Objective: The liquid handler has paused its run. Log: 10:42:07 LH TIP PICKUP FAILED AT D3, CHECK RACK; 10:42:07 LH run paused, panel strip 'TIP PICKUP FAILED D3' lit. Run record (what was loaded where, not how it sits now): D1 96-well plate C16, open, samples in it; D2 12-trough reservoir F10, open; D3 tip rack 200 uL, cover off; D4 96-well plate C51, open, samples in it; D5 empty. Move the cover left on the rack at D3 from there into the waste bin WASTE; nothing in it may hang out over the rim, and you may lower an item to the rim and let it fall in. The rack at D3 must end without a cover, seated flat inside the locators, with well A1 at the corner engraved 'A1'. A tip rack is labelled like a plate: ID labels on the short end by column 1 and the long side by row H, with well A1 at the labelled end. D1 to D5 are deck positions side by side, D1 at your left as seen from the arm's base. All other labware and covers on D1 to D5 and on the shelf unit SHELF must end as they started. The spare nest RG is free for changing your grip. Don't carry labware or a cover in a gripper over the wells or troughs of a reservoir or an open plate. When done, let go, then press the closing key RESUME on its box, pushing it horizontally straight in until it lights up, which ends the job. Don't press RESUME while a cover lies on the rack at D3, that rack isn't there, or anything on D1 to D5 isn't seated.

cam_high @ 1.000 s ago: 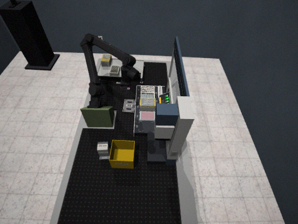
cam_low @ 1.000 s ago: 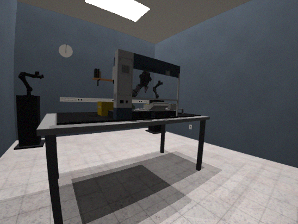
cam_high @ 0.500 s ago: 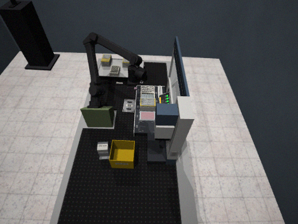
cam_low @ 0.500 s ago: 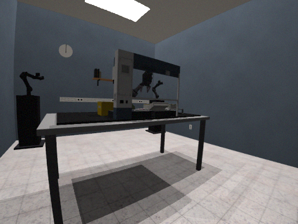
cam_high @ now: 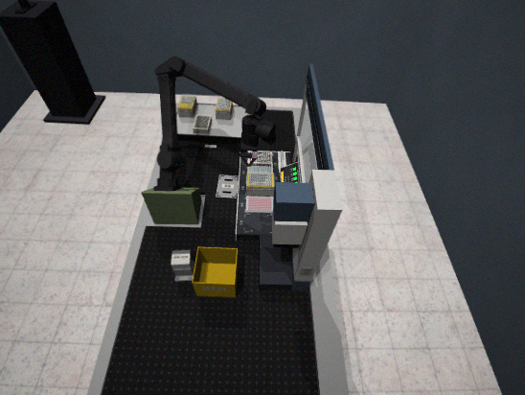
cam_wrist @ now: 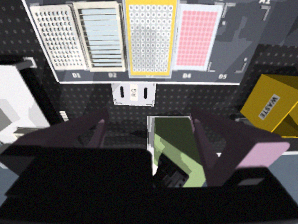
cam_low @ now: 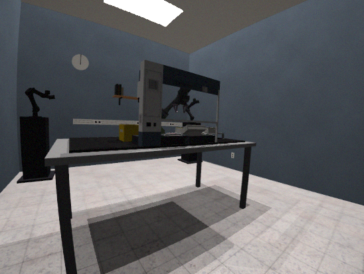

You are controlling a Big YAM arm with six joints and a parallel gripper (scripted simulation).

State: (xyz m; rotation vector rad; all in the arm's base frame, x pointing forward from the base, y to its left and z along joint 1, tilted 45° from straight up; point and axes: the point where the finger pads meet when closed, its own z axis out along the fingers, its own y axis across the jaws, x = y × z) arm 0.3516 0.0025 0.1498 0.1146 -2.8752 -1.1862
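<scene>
Right now my hand is 6 cm short of the clear cover and 15 cm above it. Round my hand: yellow-framed tip rack 6 cm ahead, 1 cm to the left, 17 cm below; then pink plate 6 cm ahead, 10 cm to the right, 20 cm below; then liquid handler tower 24 cm ahead, 40 cm to the right, 1 cm above.
</scene>
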